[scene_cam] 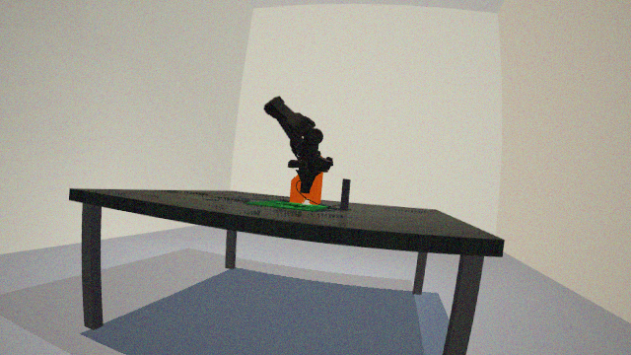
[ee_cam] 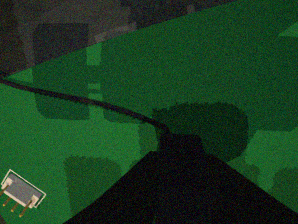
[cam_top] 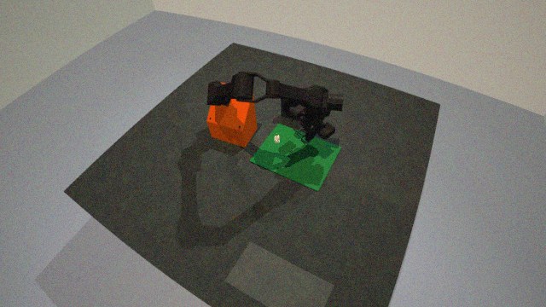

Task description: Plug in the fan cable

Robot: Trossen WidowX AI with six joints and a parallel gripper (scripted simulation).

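Right now my gripper tip is 40 mm past the green board, 60 mm to the left of it and 80 mm above it. The rest, counted from my gripper tip: dark fan plug (10 mm to the right, 10 mm above); dark square fan (130 mm behind, 130 mm to the left, 10 mm below).
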